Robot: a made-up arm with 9 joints. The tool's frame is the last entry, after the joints.
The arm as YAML. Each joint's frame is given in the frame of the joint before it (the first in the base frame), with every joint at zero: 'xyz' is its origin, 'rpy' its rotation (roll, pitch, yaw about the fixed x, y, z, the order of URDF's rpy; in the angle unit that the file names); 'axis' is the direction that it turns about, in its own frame. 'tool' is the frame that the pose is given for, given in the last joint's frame.
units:
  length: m
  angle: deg
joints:
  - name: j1
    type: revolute
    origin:
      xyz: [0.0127, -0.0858, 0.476]
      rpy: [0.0, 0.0, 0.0]
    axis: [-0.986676, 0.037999, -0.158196]
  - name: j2
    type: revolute
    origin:
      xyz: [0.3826, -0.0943, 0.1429]
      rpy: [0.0, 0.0, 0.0]
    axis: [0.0, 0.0, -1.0]
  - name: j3
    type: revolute
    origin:
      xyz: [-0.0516, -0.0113, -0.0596]
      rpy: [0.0, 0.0, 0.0]
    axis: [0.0, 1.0, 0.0]
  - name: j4
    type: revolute
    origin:
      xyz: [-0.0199, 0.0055, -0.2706]
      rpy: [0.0, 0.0, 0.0]
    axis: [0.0, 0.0, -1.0]
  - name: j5
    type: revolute
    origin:
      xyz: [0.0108, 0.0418, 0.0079]
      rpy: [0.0, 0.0, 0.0]
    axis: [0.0, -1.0, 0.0]
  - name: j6
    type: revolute
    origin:
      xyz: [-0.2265, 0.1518, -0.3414]
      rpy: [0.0, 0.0, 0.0]
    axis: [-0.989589, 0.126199, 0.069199]
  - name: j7
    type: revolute
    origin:
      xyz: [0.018, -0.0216, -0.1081]
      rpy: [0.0, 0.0, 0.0]
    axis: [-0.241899, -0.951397, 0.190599]
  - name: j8
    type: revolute
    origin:
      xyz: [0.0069, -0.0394, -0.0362]
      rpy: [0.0, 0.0, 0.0]
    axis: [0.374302, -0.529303, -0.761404]
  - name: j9
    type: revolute
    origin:
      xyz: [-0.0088, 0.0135, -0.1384]
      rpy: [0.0, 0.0, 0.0]
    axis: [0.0, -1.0, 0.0]
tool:
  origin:
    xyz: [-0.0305, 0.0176, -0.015]
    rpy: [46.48, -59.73, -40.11]
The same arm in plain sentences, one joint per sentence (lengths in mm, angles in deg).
The arm has nine revolute joints in a row. What follows holds with every joint at zero, and every direction is one of the base frame's.
The first joint is mounted 12.7 mm along +x and 85.8 mm along -y and 476 mm along +z from the base frame's origin and turns about the direction (-0.986676, 0.037999, -0.158196).
The second joint is mounted 382.6 mm along +x and 94.3 mm along -y and 142.9 mm along +z from the first joint and turns about -z.
The third joint is mounted 51.6 mm along -x and 11.3 mm along -y and 59.6 mm along -z from the second joint and turns about +y.
The fourth joint is mounted 19.9 mm along -x and 5.5 mm along +y and 270.6 mm along -z from the third joint and turns about -z.
The fifth joint is mounted 10.8 mm along +x and 41.8 mm along +y and 7.9 mm along +z from the fourth joint and turns about -y.
The sixth joint is mounted 226.5 mm along -x and 151.8 mm along +y and 341.4 mm along -z from the fifth joint and turns about the direction (-0.989589, 0.126199, 0.069199).
The seventh joint is mounted 18 mm along +x and 21.6 mm along -y and 108.1 mm along -z from the sixth joint and turns about the direction (-0.241899, -0.951397, 0.190599).
The eighth joint is mounted 6.9 mm along +x and 39.4 mm along -y and 36.2 mm along -z from the seventh joint and turns about the direction (0.374302, -0.529303, -0.761404).
The ninth joint is mounted 8.8 mm along -x and 13.5 mm along +y and 138.4 mm along -z from the eighth joint and turns about -y.
The tool frame, which is the frame that the pose is given for, is mounted 30.5 mm along -x and 17.6 mm along +y and 15 mm along -z from the ninth joint; its axes are the base frame's turned by roll 46.48, pitch -59.73 and yaw -40.11 deg (as in URDF: about the fixed x, then y, then z).

